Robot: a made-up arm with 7 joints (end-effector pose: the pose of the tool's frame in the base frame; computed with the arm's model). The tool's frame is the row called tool.
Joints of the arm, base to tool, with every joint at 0 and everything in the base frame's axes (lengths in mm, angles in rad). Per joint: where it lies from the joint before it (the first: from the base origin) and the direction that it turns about. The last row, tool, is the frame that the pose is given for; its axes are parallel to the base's.
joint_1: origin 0 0 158.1 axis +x
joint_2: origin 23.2 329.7 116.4 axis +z
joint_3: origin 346.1 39.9 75 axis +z
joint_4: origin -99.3 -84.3 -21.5 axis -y
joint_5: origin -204.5 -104 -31.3 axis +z
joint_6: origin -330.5 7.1 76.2 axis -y
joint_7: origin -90.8 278 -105.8 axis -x
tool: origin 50.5 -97 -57.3
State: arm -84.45 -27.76 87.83 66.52 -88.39 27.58 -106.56
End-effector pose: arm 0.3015 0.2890 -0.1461 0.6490 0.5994 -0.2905 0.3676
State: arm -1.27 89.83 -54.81 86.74 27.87 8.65 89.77
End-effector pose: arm -0.0594 0.4398 -0.3161 0.4480 -0.3544 -0.7846 -0.2410
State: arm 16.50 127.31 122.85 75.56 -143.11 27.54 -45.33
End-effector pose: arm -0.4728 0.4607 0.5942 0.5212 0.2899 0.6079 0.5242
Working (the frame after each row of the table, in the pose's form):
after joint_1: 0.0000 0.0000 0.1581 0.9897 0.1435 0.0000 0.0000
after joint_2: 0.0232 0.2831 0.3633 0.4392 0.0637 -0.1286 0.8869
after joint_3: -0.2183 0.5025 0.5066 0.5688 0.0825 0.1174 -0.8099
after joint_4: -0.2639 0.6256 0.5206 0.5215 -0.4310 -0.2556 -0.6906
after joint_5: -0.3547 0.7366 0.3388 0.4902 -0.1061 0.4897 0.7132
after joint_6: -0.1711 0.6007 0.5897 0.5926 0.0667 0.3590 0.7180
after joint_7: -0.4233 0.4619 0.7073 0.5212 0.2899 0.6079 0.5242

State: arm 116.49 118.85 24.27 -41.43 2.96 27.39 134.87
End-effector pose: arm 0.1746 -0.6167 0.0931 0.2721 -0.1568 -0.8006 -0.5103
Working (the frame after each row of the table, in the pose's form):
after joint_1: 0.0000 0.0000 0.1581 0.5263 0.8503 0.0000 0.0000
after joint_2: 0.0232 -0.2512 0.4013 0.2677 0.4325 -0.7321 0.4531
after joint_3: -0.1787 -0.4450 0.6219 0.1665 0.2690 -0.8066 0.4993
after joint_4: -0.0487 -0.4292 0.6385 0.4410 0.0750 -0.6956 0.5621
after joint_5: 0.1529 -0.5199 0.5696 0.4264 0.0570 -0.6973 0.5733
after joint_6: 0.3167 -0.7174 0.3477 0.2492 0.1911 -0.7784 0.5435
after joint_7: 0.2507 -0.5220 0.1150 0.2721 -0.1568 -0.8006 -0.5103

